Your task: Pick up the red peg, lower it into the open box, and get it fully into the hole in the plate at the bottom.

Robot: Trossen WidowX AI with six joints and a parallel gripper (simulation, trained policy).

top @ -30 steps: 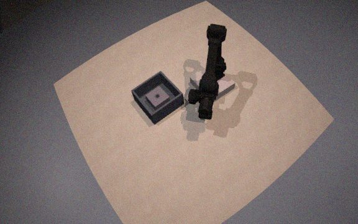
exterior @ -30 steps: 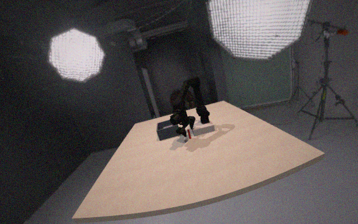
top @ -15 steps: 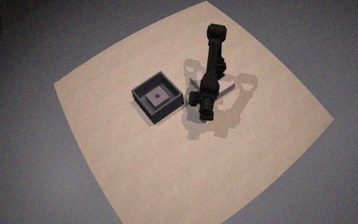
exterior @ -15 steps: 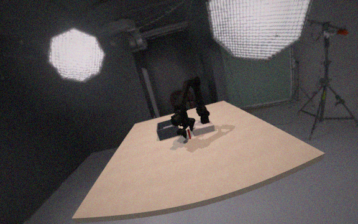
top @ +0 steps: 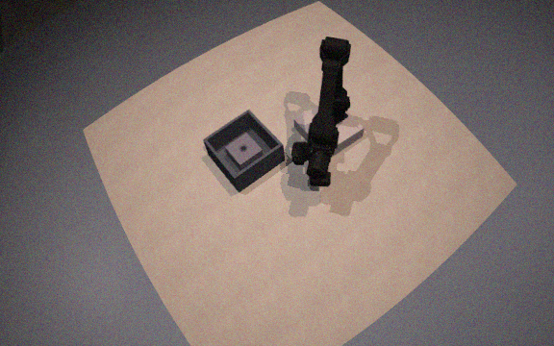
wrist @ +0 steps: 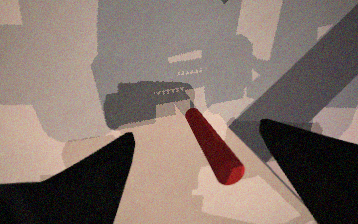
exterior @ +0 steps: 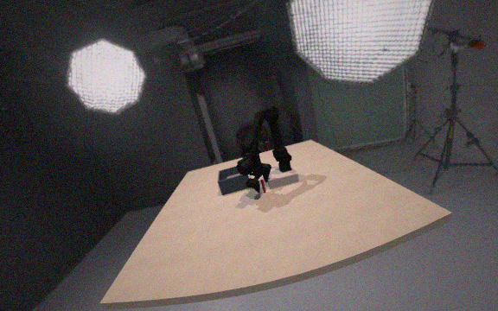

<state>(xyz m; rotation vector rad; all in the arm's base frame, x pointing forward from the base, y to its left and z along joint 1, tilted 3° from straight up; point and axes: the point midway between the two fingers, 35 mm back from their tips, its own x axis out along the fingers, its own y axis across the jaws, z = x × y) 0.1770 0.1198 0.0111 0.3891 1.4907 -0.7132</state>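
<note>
Right now my gripper tip is 1 cm past the red peg. From my gripper tip the other things lie so: grey plate 20 cm to the right, 16 cm ahead, 1 cm above; then dark box 20 cm to the right, 16 cm ahead, 1 cm below.
</note>
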